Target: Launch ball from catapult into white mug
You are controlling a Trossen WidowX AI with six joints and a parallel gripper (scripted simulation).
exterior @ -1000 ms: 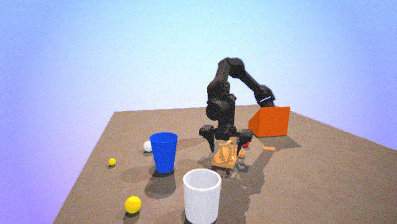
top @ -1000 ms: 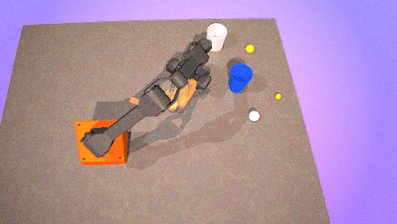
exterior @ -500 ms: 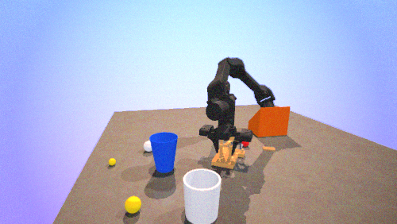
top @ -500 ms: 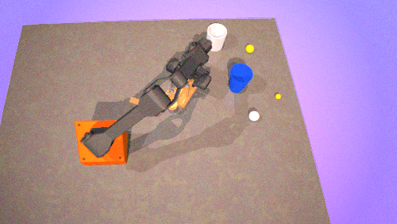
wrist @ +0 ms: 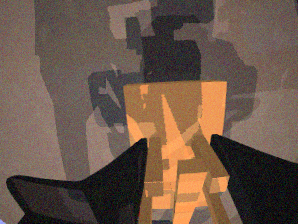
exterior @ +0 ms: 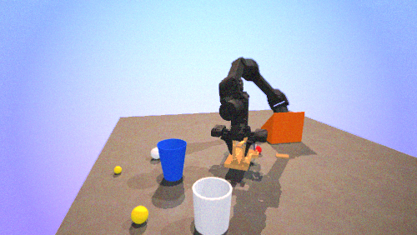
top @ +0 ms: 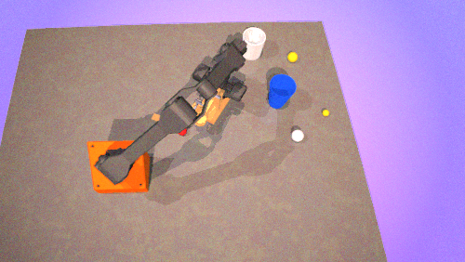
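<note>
The red ball is 140 mm behind my gripper tip, 120 mm to the right of it and 40 mm below it. Also, from my gripper tip: orange peg 220 mm behind, 60 mm to the right, 50 mm below; white mug 240 mm to the left, 160 mm ahead, 30 mm below; blue cup 230 mm ahead, 30 mm below, 10 mm to the right.
</note>
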